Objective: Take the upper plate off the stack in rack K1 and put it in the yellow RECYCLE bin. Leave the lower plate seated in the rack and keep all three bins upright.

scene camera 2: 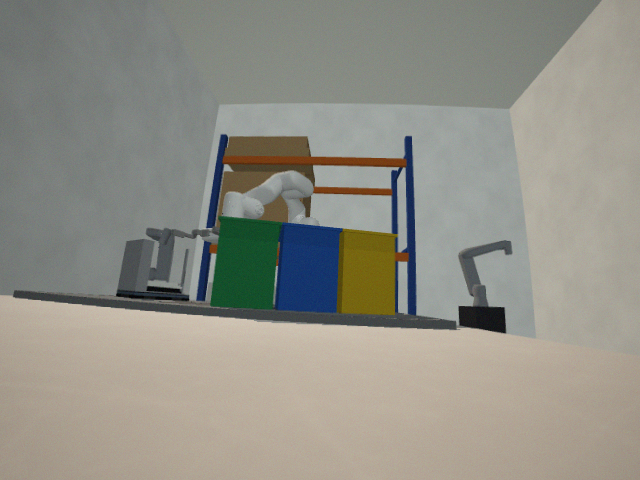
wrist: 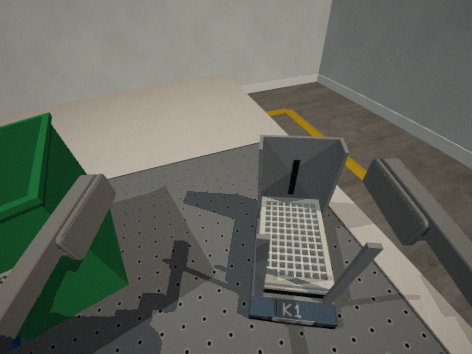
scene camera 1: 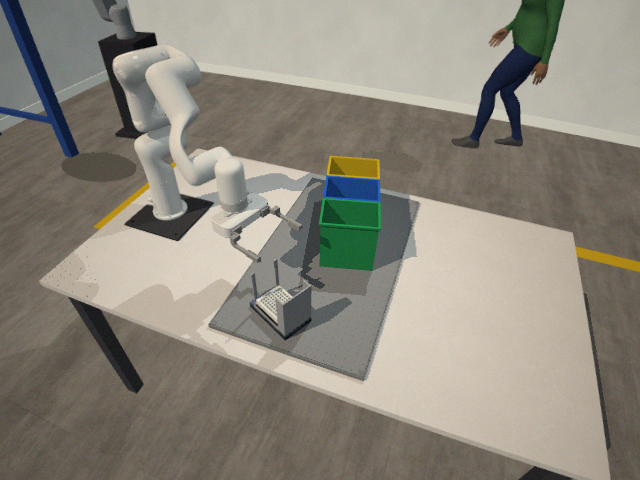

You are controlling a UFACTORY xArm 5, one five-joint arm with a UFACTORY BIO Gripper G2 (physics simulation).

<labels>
A green bin shows in scene camera 2 (244,277), in the wrist view and in scene camera 1. A yellow bin shows in scene camera 2 (366,269) and in scene camera 1 (338,166); in the wrist view it is out of frame. One and the same spot on the green bin: (wrist: 45,169) is (scene camera 1: 334,226).
</labels>
